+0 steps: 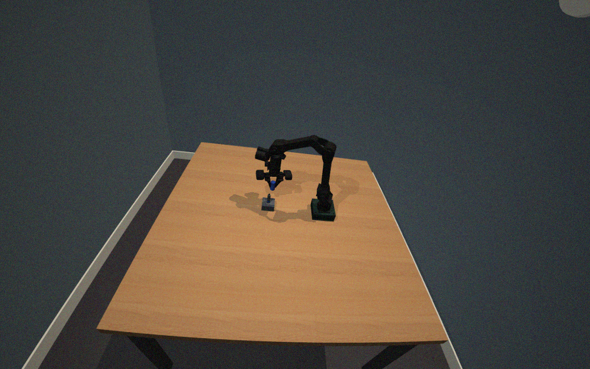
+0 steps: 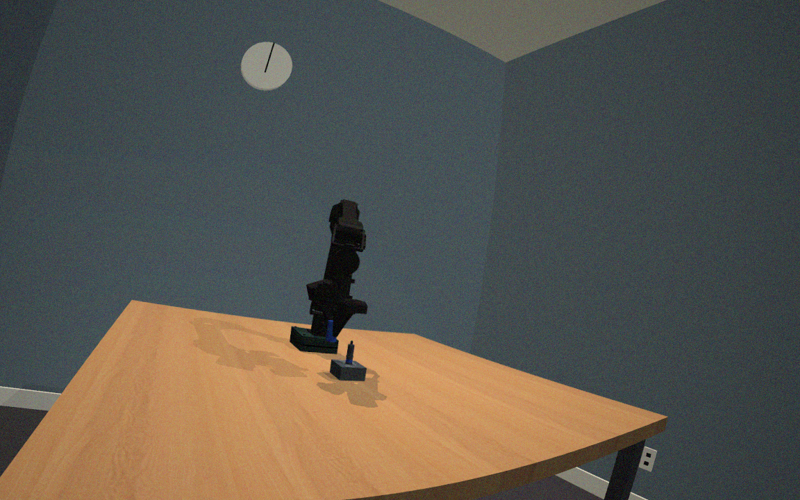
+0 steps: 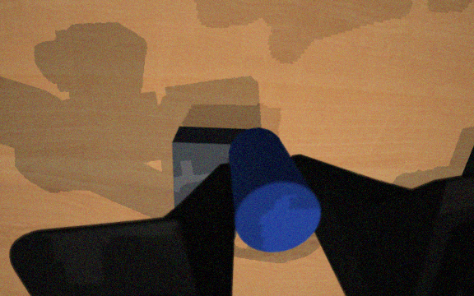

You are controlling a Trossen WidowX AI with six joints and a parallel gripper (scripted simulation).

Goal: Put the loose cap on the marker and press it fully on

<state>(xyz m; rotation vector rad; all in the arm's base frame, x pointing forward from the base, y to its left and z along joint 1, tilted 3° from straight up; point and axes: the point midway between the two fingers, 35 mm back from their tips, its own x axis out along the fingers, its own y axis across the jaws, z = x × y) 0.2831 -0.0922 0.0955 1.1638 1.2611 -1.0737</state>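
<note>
The holder block is 9 cm below my gripper tip, 5 cm to the left of it and 2 cm ahead of it. Also, from my gripper tip: blue cap 1 cm above.
</note>
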